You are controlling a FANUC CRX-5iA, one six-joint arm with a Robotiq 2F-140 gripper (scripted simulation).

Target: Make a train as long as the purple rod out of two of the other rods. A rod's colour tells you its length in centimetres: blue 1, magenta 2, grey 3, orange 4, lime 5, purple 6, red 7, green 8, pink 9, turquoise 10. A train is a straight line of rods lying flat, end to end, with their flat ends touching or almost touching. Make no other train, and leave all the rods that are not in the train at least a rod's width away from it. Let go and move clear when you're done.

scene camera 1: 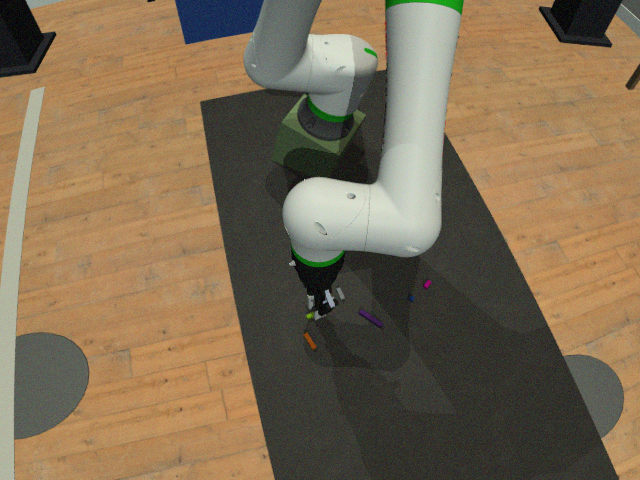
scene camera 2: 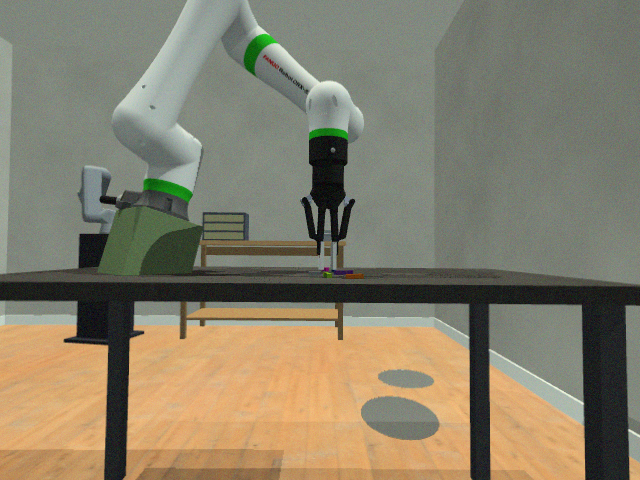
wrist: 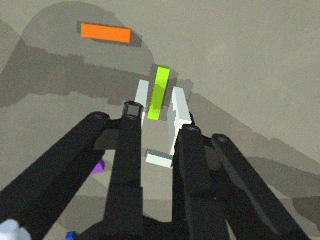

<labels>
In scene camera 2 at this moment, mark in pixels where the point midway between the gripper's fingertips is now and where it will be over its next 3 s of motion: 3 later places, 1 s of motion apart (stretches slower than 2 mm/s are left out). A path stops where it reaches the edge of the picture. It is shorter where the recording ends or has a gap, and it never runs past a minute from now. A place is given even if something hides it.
The gripper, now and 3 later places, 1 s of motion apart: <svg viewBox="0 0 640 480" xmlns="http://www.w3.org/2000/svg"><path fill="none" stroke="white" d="M327 269L327 276L327 240L337 236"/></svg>
</labels>
